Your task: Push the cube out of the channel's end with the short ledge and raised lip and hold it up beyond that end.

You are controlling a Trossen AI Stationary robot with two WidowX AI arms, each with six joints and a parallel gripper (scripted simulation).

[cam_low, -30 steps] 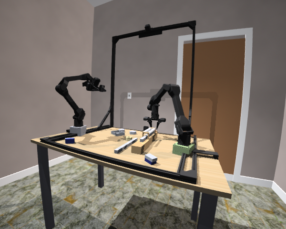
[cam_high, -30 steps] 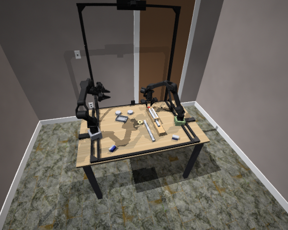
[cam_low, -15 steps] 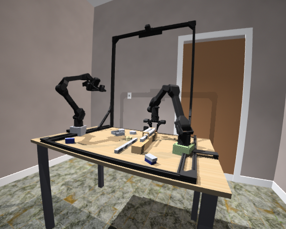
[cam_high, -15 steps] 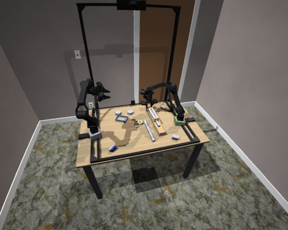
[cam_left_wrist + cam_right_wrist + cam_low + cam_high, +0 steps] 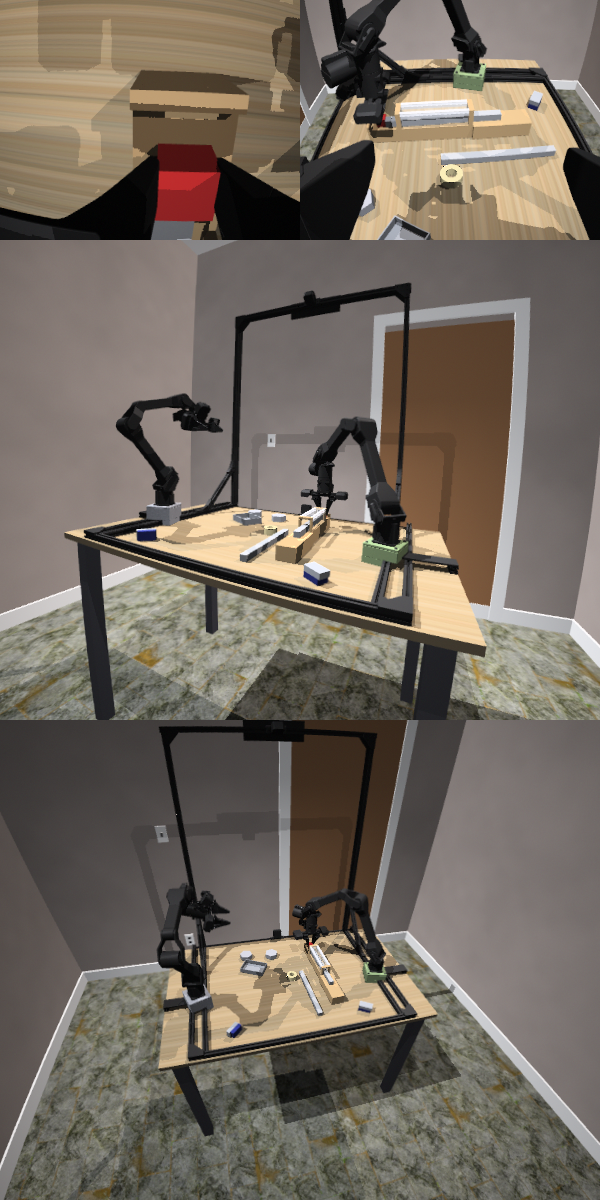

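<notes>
Right now my left hand is 15 cm short of the wooden channel, 3 cm above it and 1 cm to the right of it. Also, from my left hand: long grey rod: 31 cm ahead, 9 cm to the right, 8 cm below; grey tray: 32 cm to the right, 8 cm below, 7 cm ahead; tape roll: 18 cm ahead, 15 cm to the right, 8 cm below.
</notes>
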